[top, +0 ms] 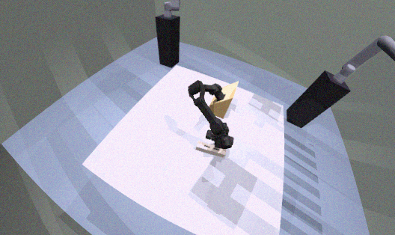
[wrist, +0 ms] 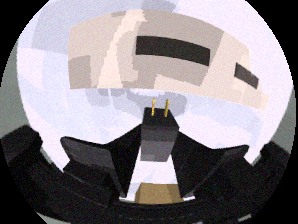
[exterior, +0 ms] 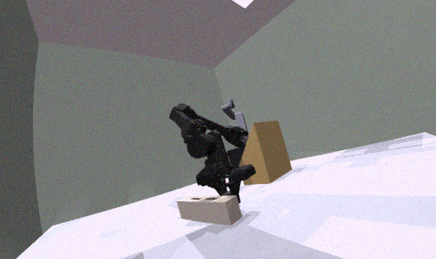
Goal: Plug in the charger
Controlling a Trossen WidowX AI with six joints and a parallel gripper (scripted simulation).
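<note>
My gripper tip is now 2 cm short of the dark two-prong charger and 1 cm below it.
</note>
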